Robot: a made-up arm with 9 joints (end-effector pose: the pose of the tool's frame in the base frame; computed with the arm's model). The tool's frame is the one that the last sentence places. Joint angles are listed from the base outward.
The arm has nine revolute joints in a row. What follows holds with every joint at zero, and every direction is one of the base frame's.
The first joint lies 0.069 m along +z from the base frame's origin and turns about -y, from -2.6 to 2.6 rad.
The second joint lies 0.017 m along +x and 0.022 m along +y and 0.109 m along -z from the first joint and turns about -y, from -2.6 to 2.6 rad.
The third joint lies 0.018 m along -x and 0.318 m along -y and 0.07 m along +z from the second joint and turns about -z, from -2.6 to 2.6 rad.
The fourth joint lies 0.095 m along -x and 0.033 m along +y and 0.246 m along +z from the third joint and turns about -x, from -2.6 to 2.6 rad.
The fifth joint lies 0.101 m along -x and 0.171 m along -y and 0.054 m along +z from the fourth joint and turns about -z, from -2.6 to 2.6 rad.
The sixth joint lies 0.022 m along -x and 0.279 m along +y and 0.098 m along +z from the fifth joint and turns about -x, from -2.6 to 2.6 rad.
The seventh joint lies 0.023 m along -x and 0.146 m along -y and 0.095 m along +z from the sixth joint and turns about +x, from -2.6 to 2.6 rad.
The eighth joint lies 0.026 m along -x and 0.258 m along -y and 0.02 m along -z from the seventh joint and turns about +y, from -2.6 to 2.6 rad.
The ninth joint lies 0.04 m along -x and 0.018 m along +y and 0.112 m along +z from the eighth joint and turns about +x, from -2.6 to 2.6 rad.
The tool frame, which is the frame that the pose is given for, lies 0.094 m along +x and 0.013 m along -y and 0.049 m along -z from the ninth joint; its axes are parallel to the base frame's.
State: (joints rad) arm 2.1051 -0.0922 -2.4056 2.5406 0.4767 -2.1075 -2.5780 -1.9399 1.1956
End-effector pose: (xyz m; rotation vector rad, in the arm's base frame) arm -0.2188 -0.5575 0.1623 1.4896 -0.4946 0.3100
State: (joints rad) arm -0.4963 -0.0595 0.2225 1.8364 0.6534 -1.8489 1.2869 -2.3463 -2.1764
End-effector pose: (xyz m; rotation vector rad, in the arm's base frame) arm -0.1288 -0.2750 -0.0349 -0.3754 0.2793 -2.4049
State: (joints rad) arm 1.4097 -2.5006 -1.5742 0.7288 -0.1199 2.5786 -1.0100 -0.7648 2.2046
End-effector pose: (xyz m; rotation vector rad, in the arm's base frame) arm -0.0083 -0.6838 0.3639 -1.3558 -0.3179 1.7526
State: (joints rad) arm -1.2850 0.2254 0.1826 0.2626 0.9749 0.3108 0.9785 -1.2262 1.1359
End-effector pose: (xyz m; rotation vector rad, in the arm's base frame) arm 0.2225 -0.2333 0.5458 0.2215 -0.9055 -0.2847
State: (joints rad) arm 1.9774 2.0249 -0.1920 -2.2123 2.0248 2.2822 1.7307 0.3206 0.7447
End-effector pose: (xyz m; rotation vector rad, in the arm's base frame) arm -0.0268 -0.3463 0.1728 0.4513 -0.9533 1.1492
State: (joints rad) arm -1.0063 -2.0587 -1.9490 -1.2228 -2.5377 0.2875 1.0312 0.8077 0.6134
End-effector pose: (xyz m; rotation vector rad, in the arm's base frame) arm -0.2604 -0.4419 -0.2127 -2.2707 1.9107 -0.5613
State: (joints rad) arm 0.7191 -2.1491 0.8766 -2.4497 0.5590 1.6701 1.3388 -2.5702 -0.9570
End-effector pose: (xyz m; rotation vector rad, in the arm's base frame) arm 0.1090 -0.1802 0.3348 2.0167 -0.1329 2.3531
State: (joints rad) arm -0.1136 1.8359 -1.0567 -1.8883 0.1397 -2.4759 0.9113 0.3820 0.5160
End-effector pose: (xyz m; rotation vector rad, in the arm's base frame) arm -0.6632 -0.4506 -0.1220 -1.1712 -1.4564 0.0433
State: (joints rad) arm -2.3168 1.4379 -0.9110 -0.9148 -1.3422 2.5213 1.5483 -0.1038 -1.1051
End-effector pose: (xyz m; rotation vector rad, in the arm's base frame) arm 0.2607 -0.9748 0.4843 0.1386 -0.9548 0.6490
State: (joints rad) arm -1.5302 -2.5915 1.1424 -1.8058 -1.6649 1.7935 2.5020 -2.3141 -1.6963
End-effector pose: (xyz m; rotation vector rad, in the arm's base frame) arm 0.0133 0.1120 0.0045 -2.3313 0.7684 -0.7116
